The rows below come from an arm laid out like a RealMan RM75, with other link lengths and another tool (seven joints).
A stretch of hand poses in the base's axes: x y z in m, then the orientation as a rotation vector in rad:
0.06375, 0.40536, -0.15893, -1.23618, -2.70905, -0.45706
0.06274, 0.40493, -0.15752, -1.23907, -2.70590, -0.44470
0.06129, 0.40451, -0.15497, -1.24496, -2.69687, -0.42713
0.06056, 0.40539, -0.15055, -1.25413, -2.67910, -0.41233
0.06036, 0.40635, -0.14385, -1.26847, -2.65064, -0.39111
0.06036, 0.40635, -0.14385, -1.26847, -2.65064, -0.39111
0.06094, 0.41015, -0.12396, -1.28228, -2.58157, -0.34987
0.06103, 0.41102, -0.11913, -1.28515, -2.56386, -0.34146
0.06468, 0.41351, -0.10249, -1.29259, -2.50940, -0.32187
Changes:
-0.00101, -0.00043, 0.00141, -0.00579, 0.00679, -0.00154
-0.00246, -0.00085, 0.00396, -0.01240, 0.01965, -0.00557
-0.00319, 0.00003, 0.00838, -0.01436, 0.03765, -0.01325
-0.00339, 0.00099, 0.01508, -0.01631, 0.06544, -0.02570
-0.00339, 0.00099, 0.01508, -0.01631, 0.06544, -0.02570
-0.00281, 0.00479, 0.03497, -0.01190, 0.13416, -0.04351
-0.00272, 0.00566, 0.03980, -0.00956, 0.15109, -0.04792
0.00093, 0.00815, 0.05644, 0.00124, 0.20100, -0.06135

